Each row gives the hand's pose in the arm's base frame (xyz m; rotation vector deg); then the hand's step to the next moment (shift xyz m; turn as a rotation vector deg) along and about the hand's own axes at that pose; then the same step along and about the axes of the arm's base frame.
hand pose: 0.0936 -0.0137 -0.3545 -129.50 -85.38 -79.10
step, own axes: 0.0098 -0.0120 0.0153 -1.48 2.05 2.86
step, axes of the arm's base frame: 0.0013 0.0208 -0.0062 3.21 -0.57 -1.98
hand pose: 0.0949 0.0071 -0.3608 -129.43 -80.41 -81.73
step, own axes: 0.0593 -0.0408 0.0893 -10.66 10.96 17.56
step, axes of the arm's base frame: 0.0345 0.1079 -0.0178 18.29 -3.61 -13.95
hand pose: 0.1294 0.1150 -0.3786 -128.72 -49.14 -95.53
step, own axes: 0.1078 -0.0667 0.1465 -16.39 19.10 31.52
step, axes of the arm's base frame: 0.1000 0.1611 0.0398 33.02 -5.13 -22.59
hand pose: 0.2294 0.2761 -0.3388 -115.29 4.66 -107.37
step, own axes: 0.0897 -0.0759 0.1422 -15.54 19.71 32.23
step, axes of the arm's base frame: 0.1309 0.0771 0.1046 33.93 -5.78 -22.00
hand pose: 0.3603 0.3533 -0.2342 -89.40 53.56 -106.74
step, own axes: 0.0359 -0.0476 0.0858 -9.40 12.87 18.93
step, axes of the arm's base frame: 0.0789 -0.0127 0.0673 19.94 -3.99 -14.10
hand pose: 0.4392 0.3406 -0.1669 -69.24 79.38 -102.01
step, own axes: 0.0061 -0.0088 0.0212 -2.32 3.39 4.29
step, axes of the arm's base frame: 0.0173 -0.0117 0.0114 4.56 -0.88 -3.70
